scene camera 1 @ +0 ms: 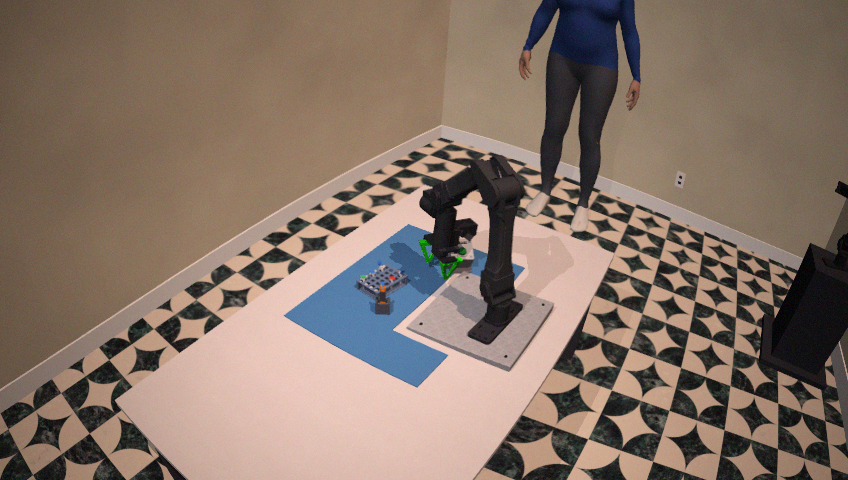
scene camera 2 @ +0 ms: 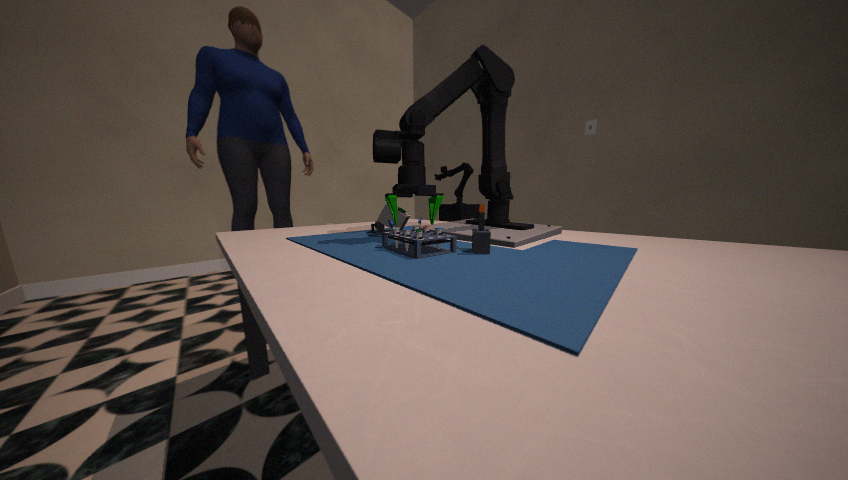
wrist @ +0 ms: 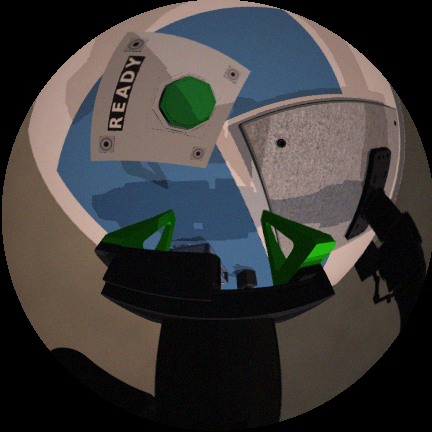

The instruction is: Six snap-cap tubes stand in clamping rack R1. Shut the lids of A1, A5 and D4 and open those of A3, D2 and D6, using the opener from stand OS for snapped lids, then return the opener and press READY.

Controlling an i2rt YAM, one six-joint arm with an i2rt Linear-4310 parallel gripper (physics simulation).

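Frame: origin at the arm's base, x left, y up, z ahead, level; millimetres.
Seen in the pictures: gripper, fingertip midpoint: (scene camera 1: 436, 270) (scene camera 2: 414, 224) (wrist: 217, 214); arm's base at its link origin: (scene camera 1: 496, 321) (scene camera 2: 497, 225) (wrist: 368, 199).
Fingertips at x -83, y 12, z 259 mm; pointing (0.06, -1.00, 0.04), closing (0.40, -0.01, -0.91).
Note:
Offsets run from my fingertips to a thing's top centre. Level surfaces: height alone.
The clamping rack R1 @(dx +131, dy +27, dz +99 mm) (scene camera 1: 371, 292) (scene camera 2: 417, 249) (wrist: 200, 247) stands on the blue mat, holding small tubes with coloured lids; they are too small to tell which lids are open or shut. In the wrist view the rack is mostly hidden behind the gripper body. The opener @(dx +227, dy +54, dz +23 mm) (scene camera 1: 382, 290) (scene camera 2: 481, 209) with its orange top stands upright in the dark stand OS @(dx +227, dy +9, dz +23 mm) (scene camera 1: 382, 307) (scene camera 2: 481, 242) (wrist: 246, 278) beside the rack. The tilted READY box @(dx -110, dy +53, dz -10 mm) (scene camera 1: 467, 260) (scene camera 2: 389, 217) (wrist: 150, 145) has a green button @(dx -94, dy +44, dz -25 mm) (scene camera 1: 462, 251) (wrist: 188, 102). My gripper (scene camera 1: 437, 269) (scene camera 2: 414, 224) (wrist: 217, 214) is open and empty, pointing down above the mat, between rack and box.
The blue mat @(dy -31 mm) (scene camera 1: 339, 315) (scene camera 2: 505, 279) (wrist: 280, 50) lies on the pale table @(dy -34 mm) (scene camera 1: 267, 380) (scene camera 2: 476, 380). My arm stands on a grey base plate (scene camera 1: 440, 321) (scene camera 2: 544, 231) (wrist: 320, 145) beside the mat. A person (scene camera 1: 583, 89) (scene camera 2: 252, 113) stands beyond the table.

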